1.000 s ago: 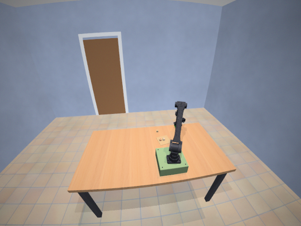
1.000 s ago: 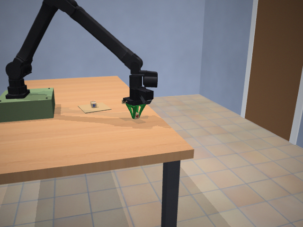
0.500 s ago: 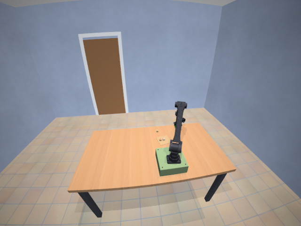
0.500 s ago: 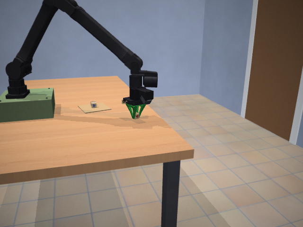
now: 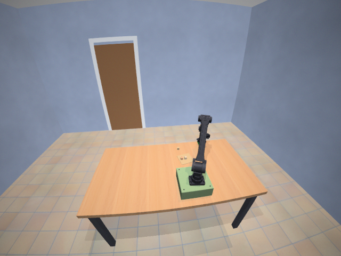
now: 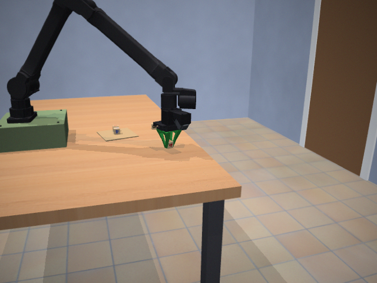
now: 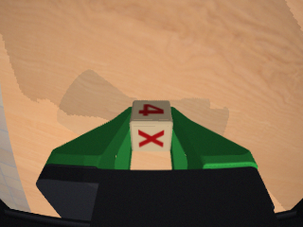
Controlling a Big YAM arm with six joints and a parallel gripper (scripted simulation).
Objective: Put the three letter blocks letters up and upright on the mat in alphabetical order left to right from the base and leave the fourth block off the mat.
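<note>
The tan mat lies 200 mm behind my hand, 200 mm to the left of it and 10 mm below it.
</note>
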